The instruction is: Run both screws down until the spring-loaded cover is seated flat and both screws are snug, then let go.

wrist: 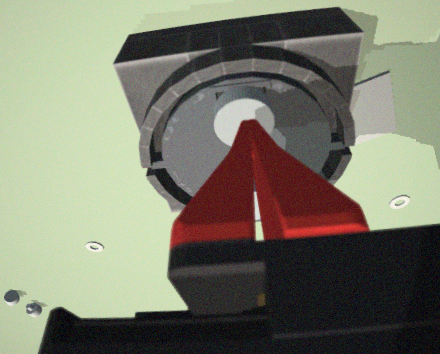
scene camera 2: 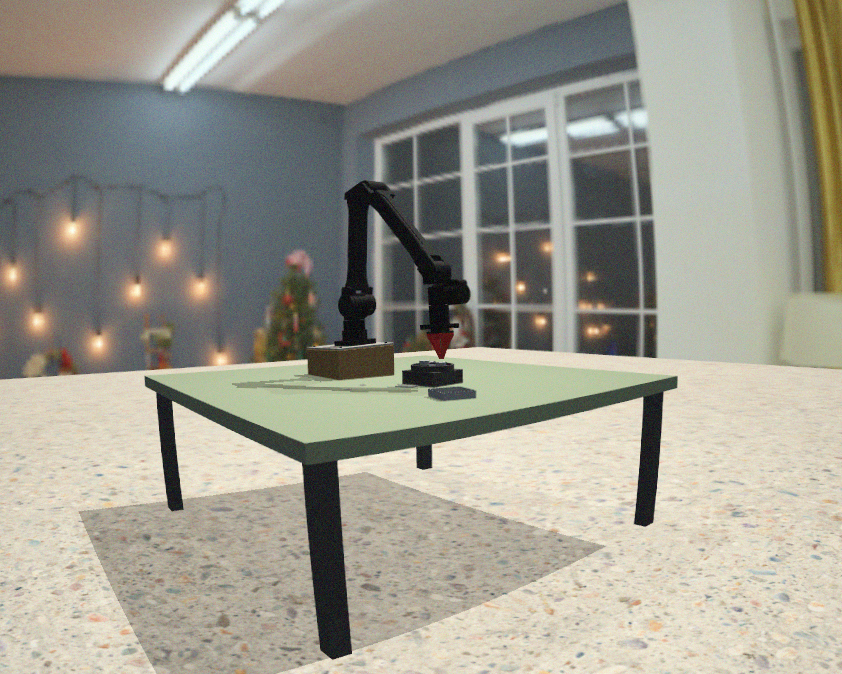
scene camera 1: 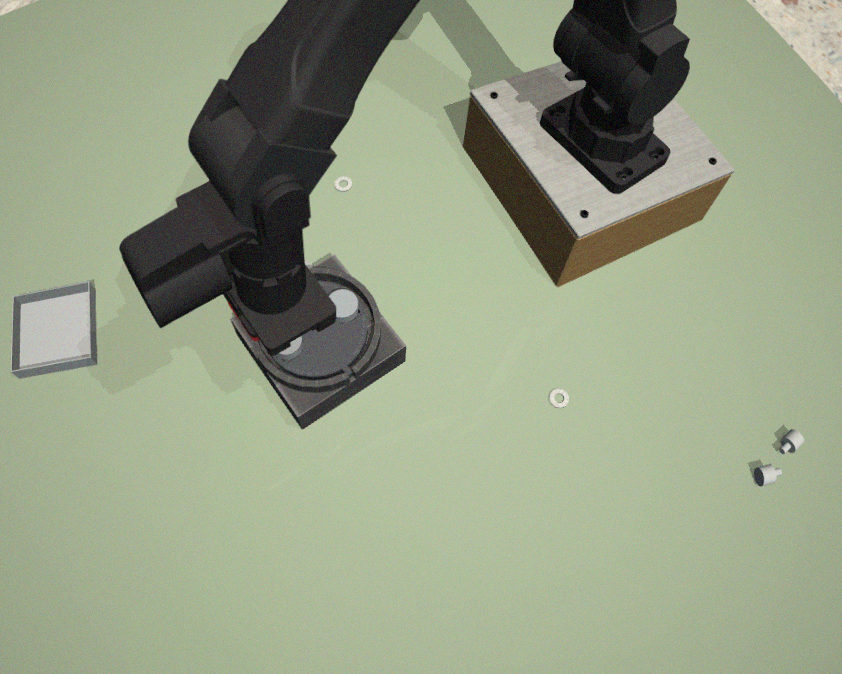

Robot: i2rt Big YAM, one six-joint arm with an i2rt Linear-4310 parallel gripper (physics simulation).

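Places are measured from the arm's base along level axes (x ahead, y down, z left), in centimetres.
Where they show: gripper, fingertip midpoint: (wrist: 249,130) (scene camera 2: 441,358) (scene camera 1: 279,336); arm's base, origin of the base link: (scene camera 2: 355,344) (scene camera 1: 603,141).
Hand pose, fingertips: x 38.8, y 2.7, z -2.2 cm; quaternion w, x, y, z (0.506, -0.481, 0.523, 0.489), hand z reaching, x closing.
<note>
Things, the pixels of their top centre, and the offset from my fingertips.
- round grey cover, middle of its top: (wrist: 246,158) (scene camera 1: 315,326) dy +2.0, dx -3.6, dz +0.2 cm
- square dark base, middle of its top: (wrist: 247,161) (scene camera 1: 315,325) (scene camera 2: 432,364) dy +1.8, dx -3.6, dz +0.2 cm
- screw with a pale round head, middle of its top: (wrist: 244,125) (scene camera 1: 286,339) dy +1.0, dx -0.4, dz +0.2 cm
- screw, middle of its top: (wrist: 251,207) (scene camera 1: 342,303) dy +0.8, dx -6.8, dz +0.3 cm
- shallow grey tray, middle of its top: (scene camera 1: 50,325) (scene camera 2: 451,389) dy +5.4, dx +18.6, dz -18.2 cm
The round grey cover (scene camera 1: 326,354) (wrist: 192,150) lies inside the ring wall of the square dark base (scene camera 1: 354,388) (scene camera 2: 432,377) (wrist: 135,75). One screw with a pale round head (scene camera 1: 292,346) (wrist: 232,117) stands in the cover. The other screw (scene camera 1: 344,304) stands across the cover; in the wrist view the fingers mostly hide it. My gripper (scene camera 2: 441,357) (wrist: 249,130) is shut and empty, its red fingertips together, overlapping the first screw's head in the wrist view. Contact cannot be told. In scene camera 1 the hand hides the tips. Screw depth and whether the cover is flat cannot be judged.
A shallow grey tray (scene camera 1: 92,323) (scene camera 2: 451,393) stands beside the base. Two pale rings (scene camera 1: 336,183) (scene camera 1: 551,398) and two small loose screw-like parts (scene camera 1: 792,441) (scene camera 1: 766,475) lie on the green table. The arm's wooden pedestal box (scene camera 1: 519,203) (scene camera 2: 351,361) stands behind.
</note>
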